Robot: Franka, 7 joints.
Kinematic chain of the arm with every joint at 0, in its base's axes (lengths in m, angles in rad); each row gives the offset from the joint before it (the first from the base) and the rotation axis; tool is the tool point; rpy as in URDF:
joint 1: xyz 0 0 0.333 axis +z
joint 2: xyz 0 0 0 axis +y
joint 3: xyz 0 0 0.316 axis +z
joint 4: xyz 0.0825 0 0 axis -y
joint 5: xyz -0.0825 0 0.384 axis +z
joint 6: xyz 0 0 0 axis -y
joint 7: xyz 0.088 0 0 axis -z
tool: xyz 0 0 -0.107 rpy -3.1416 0 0
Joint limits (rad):
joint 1: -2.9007..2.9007
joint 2: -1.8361..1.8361
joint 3: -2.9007..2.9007
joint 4: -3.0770..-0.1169
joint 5: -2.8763..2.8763
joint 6: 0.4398..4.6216
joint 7: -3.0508..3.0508
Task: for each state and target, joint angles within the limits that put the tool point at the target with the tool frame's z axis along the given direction. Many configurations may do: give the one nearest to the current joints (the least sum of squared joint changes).
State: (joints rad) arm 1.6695 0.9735 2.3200 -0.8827 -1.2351 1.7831 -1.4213
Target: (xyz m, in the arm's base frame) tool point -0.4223 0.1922 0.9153 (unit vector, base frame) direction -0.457 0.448 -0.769
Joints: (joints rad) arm 1.6574 0.5518 2.1395 -0.9218 -1.2881 1.2529 -1.4213
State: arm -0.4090 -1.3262 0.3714 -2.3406 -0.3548 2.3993 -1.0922
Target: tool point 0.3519 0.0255 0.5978 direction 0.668 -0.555 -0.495
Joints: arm -0.4939 -0.9350 0.4336 -2.6115 -0.4018 2.6013 -1.0922
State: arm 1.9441 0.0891 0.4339 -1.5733 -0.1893 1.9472 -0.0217
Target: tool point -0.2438 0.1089 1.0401 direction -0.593 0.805 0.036
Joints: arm 2.0657 -0.5767 0.2820 -1.4141 -0.1594 2.4410 -0.0217
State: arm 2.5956 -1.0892 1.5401 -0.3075 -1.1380 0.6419 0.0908
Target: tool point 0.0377 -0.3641 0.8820 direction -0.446 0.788 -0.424
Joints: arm 2.5291 -0.6462 1.4715 -0.6988 -1.0163 0.5362 0.0908
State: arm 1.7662 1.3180 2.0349 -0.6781 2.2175 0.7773 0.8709
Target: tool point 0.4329 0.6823 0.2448 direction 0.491 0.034 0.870
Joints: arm 0.9569 1.8021 1.6321 -0.1648 1.9154 1.6191 0.8709
